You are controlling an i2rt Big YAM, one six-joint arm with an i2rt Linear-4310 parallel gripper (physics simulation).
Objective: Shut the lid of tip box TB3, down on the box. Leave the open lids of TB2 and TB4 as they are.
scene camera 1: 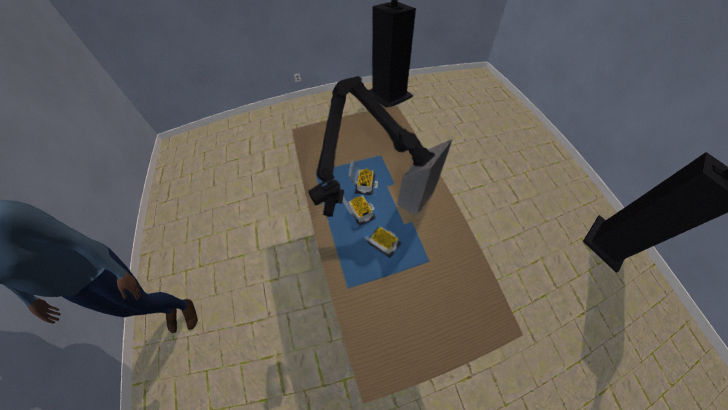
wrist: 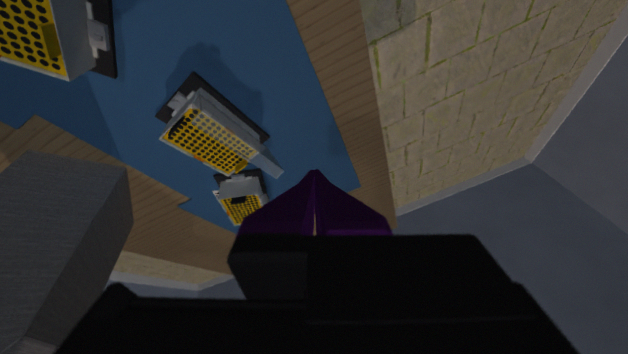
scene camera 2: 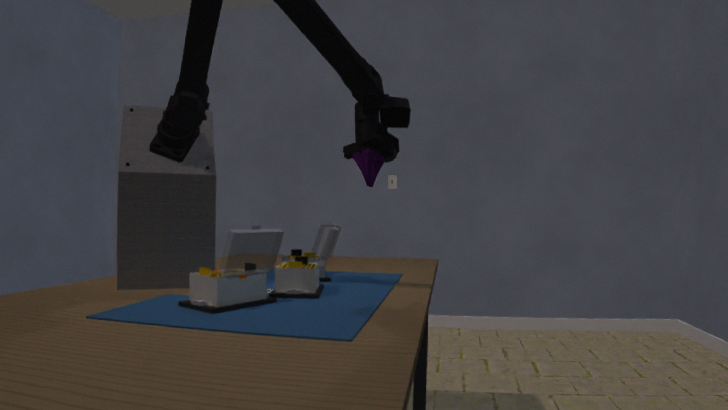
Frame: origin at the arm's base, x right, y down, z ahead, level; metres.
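Where they show: gripper, fingertip midpoint: (wrist: 314, 177) (scene camera 2: 370, 186); arm's base, origin of the base link: (scene camera 1: 424, 160) (scene camera 2: 175, 140).
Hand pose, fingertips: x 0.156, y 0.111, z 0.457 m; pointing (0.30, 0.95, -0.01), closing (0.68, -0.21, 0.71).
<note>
Each offset is from my fingertips to the top centre of the thing. "spot": to the spot under its first point. Level surfaces: height alone.
My gripper (scene camera 2: 370, 182) (wrist: 314, 177) is shut and empty, its purple fingertips together. It hangs high, off the lid side of TB3; its tips are hidden in scene camera 1. TB3 {dy +0.163, dx -0.026, dz -0.155 m} (scene camera 1: 360, 206) (scene camera 2: 297, 281) (wrist: 212, 142) is the middle box, and its clear lid {spot: dy +0.172, dx +0.038, dz -0.110 m} (scene camera 1: 347, 202) stands open, seen nearly edge-on. TB2 {dy +0.163, dx -0.255, dz -0.132 m} (scene camera 1: 384, 238) (scene camera 2: 229, 290) (wrist: 25, 30) has its lid {spot: dy +0.130, dx +0.173, dz -0.246 m} (scene camera 2: 253, 250) raised. TB4 {dy +0.163, dx +0.113, dz -0.296 m} (scene camera 1: 364, 180) (wrist: 242, 206) has its lid (scene camera 1: 352, 171) raised. Lids at TB3 and TB4 seem to overlap in scene camera 2. Labels are unreadable.
The boxes stand on a blue mat {dy +0.238 m} (scene camera 1: 366, 269) (scene camera 2: 326, 325) (wrist: 300, 145) on a wooden table {dy +0.241 m} (scene camera 1: 433, 315) (scene camera 2: 203, 371). A grey pedestal (scene camera 1: 422, 178) (scene camera 2: 165, 229) (wrist: 45, 225) carries the arm's base beside the mat. A person (scene camera 1: 50, 249) stands off the table's left side.
</note>
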